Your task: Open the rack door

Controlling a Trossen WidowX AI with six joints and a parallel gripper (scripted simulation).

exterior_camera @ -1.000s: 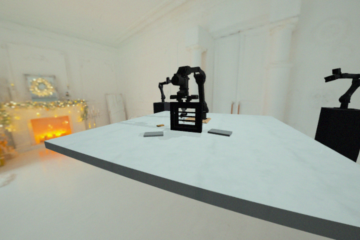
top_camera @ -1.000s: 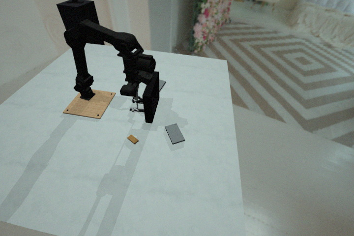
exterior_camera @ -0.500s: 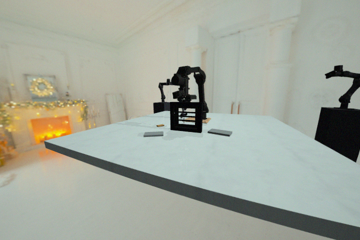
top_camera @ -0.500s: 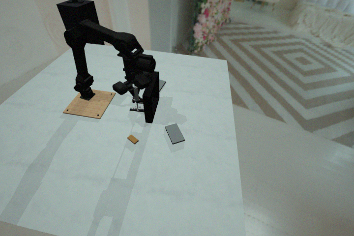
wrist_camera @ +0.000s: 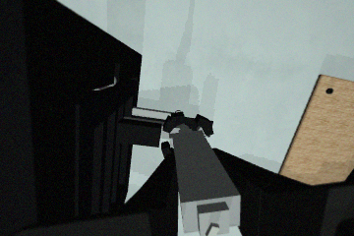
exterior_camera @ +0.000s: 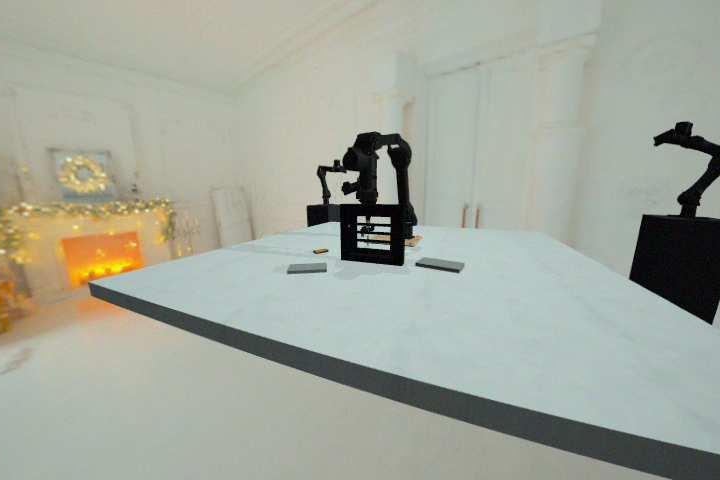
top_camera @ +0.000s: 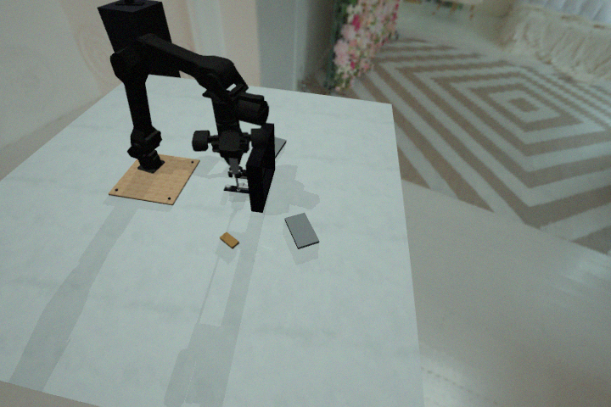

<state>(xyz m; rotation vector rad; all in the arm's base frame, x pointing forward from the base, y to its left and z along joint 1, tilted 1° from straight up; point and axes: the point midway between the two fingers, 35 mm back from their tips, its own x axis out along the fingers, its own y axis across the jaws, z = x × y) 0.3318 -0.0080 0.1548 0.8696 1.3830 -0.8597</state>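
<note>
The grey upright handle lies 20 mm below my gripper tip and 10 mm to the left of it. Also, from my gripper tip: grey slab 230 mm ahead, 120 mm below, 70 mm to the right; small brown block 170 mm to the right, 120 mm below, 60 mm ahead.
</note>
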